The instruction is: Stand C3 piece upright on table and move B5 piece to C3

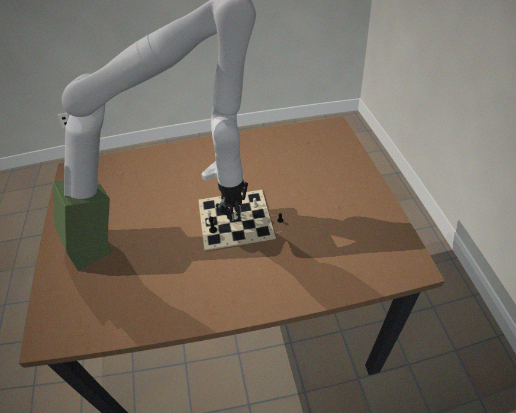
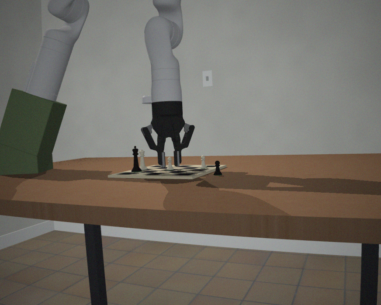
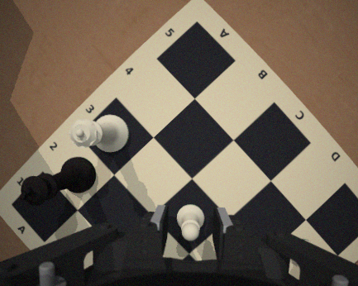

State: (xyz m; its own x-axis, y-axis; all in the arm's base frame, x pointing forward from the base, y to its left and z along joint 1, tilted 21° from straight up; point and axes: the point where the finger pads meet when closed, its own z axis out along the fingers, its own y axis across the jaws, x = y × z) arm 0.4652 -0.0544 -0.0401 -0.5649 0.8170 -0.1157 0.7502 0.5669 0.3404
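My hand is 30 mm above the chessboard. Round my hand: tall white piece: 80 mm behind, 10 mm to the left; black pawn: 130 mm ahead, 60 mm to the right, 20 mm below; black king: 80 mm behind, 30 mm to the right, 10 mm above.
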